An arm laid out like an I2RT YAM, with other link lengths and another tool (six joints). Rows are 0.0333 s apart.
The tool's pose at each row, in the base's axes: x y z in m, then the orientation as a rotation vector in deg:
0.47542, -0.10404, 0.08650, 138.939, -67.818, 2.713
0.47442, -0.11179, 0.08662, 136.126, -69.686, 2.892
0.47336, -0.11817, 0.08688, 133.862, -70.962, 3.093
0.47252, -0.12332, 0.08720, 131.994, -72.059, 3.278
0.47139, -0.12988, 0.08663, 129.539, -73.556, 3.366
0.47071, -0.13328, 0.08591, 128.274, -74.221, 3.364
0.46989, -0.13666, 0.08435, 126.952, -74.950, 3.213
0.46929, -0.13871, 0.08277, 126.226, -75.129, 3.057
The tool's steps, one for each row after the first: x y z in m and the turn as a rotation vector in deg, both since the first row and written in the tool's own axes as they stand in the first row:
0.00515, 0.00497, 0.00315, -1.684, 0.469, 2.074
0.00927, 0.00930, 0.00563, -3.069, 0.940, 3.629
0.01263, 0.01282, 0.00753, -4.173, 1.315, 4.959
0.01667, 0.01699, 0.01085, -5.632, 1.677, 6.739
0.01860, 0.01906, 0.01296, -6.428, 1.862, 7.588
0.02025, 0.02092, 0.01585, -7.290, 1.942, 8.480
0.02105, 0.02190, 0.01819, -7.868, 2.014, 8.818

